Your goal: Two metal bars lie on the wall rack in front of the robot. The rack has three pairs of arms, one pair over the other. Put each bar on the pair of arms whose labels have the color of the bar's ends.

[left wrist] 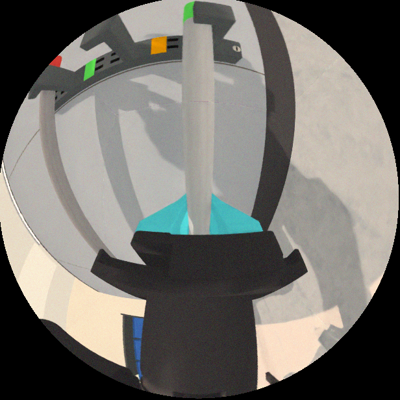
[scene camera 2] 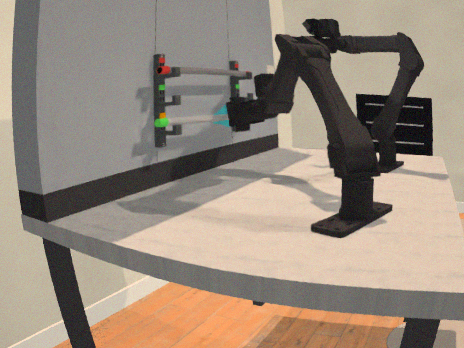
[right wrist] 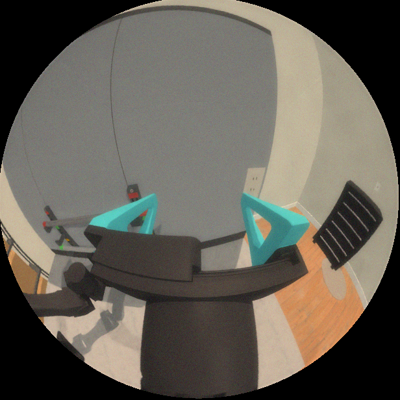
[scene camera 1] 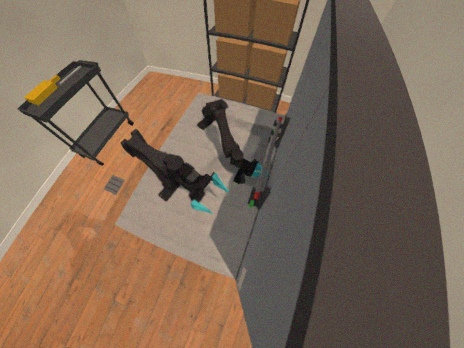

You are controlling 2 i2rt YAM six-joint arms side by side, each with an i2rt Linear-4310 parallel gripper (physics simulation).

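Places are measured from the left arm's base along level axes (x ahead, y right, z down), in metres.
Pixels of known places: left gripper, fingertip midpoint: [scene camera 1: 266,175]; right gripper, fingertip midpoint: [scene camera 1: 220,202]; left arm's base at its link origin: [scene camera 2: 356,219] [scene camera 1: 209,120]; right arm's base at its link origin: [scene camera 2: 387,167] [scene camera 1: 172,186].
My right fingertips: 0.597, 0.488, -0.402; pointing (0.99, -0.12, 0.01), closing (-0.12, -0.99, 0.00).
Observation:
For each thing: its middle in the pictures, then the offset to it from my right fingertips, as dx, dy, dz. "*": a spot on its surface instead. Level surfaces: height alone.
- green-ended bar at the middle of its body: [scene camera 2: 212,118] [scene camera 1: 264,164] -0.021, -0.360, +0.244
- rack at a spot on its surface: [scene camera 2: 160,139] * -0.063, -0.559, +0.281
- red-ended bar at the middle of its body: [scene camera 2: 211,71] [scene camera 1: 269,153] -0.012, -0.350, +0.101
- pale table at its surface level: dz +0.402
The green-ended bar [scene camera 2: 195,120] [left wrist: 199,100] is level, just above or on the lowest, orange-labelled arms of the rack [scene camera 2: 160,139] [left wrist: 226,50]; whether it touches them is unclear, and the gripper hides its other end in the scene camera 2 view. My left gripper [scene camera 1: 256,170] [scene camera 2: 222,116] [left wrist: 198,196] is shut on this bar. The red-ended bar [scene camera 2: 210,72] [left wrist: 47,125] [right wrist: 75,220] lies on the top, red-labelled arms. The middle, green-labelled arms hold no bar. My right gripper [scene camera 1: 220,202] [right wrist: 198,197] is open and empty, away from the rack.
The grey wall panel [scene camera 1: 300,165] [scene camera 2: 100,90] stands behind the rack. Both arms are mounted on the pale table [scene camera 2: 260,215]. A cart [scene camera 1: 102,137] and a shelf of boxes [scene camera 1: 250,77] stand beyond the table. A black slatted object [scene camera 2: 395,122] [right wrist: 350,225] stands farther off.

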